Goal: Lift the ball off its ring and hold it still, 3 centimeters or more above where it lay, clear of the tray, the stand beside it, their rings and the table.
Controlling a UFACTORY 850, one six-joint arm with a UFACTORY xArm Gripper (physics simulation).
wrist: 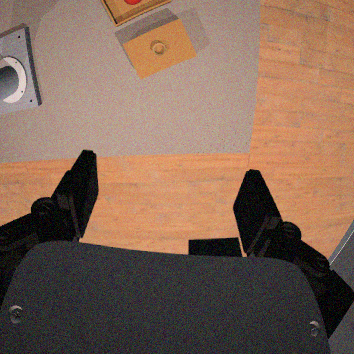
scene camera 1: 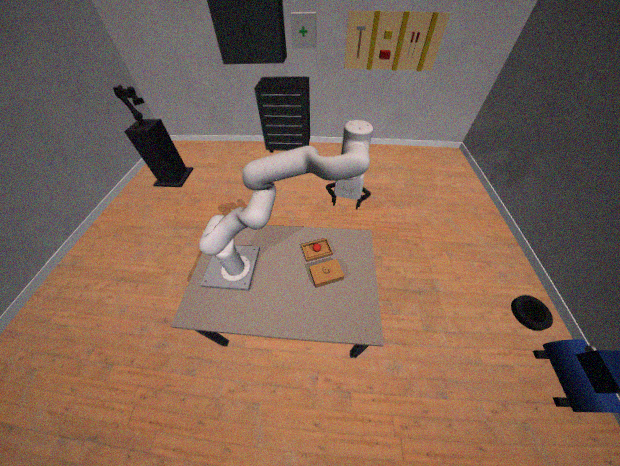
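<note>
A small red ball (scene camera 1: pixel 316 247) (wrist: pixel 132 1) lies in a shallow wooden tray (scene camera 1: pixel 309 259) (wrist: pixel 145 12); in the wrist view it is cut off by the top edge, and its ring cannot be made out. Beside the tray is a wooden block-like stand (scene camera 1: pixel 333 276) (wrist: pixel 141 63) with a small ring (scene camera 1: pixel 326 267) (wrist: pixel 159 41) on its top. My gripper (scene camera 1: pixel 345 205) (wrist: pixel 169 180) is open and empty. It hangs in the air, fingers down, well above table height and apart from the ball, tray and stand.
The grey table (scene camera 1: pixel 280 310) (wrist: pixel 200 120) carries the arm's base plate (scene camera 1: pixel 213 279) (wrist: pixel 32 75) at its left. A black drawer cabinet (scene camera 1: pixel 285 112) stands by the back wall. A dark pedestal (scene camera 1: pixel 157 152) is at the back left. A black round object (scene camera 1: pixel 521 303) lies on the floor at right.
</note>
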